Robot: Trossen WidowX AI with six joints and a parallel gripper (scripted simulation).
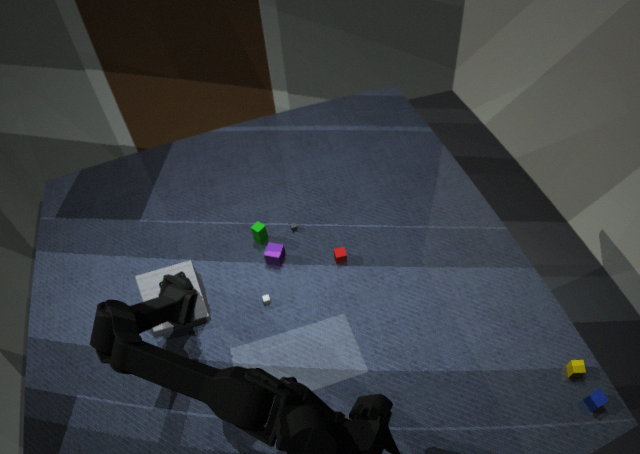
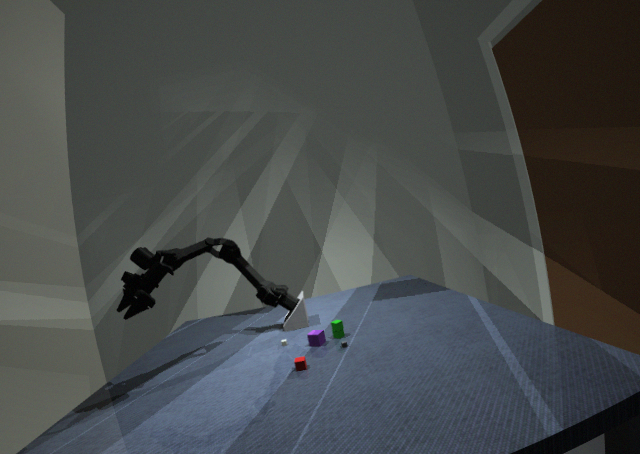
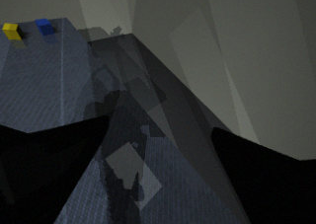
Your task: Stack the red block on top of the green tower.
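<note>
Now: gripper tip 53 cm to the right of the red block, 20 cm above it and 19 cm short of it. Also, from my gripper tip: yellow block: 50 cm ahead, 20 cm below, 1 cm to the right; then small white cube: 50 cm to the left, 21 cm below, 2 cm behind; then blue block: 49 cm ahead, 20 cm below, 9 cm to the right.
</note>
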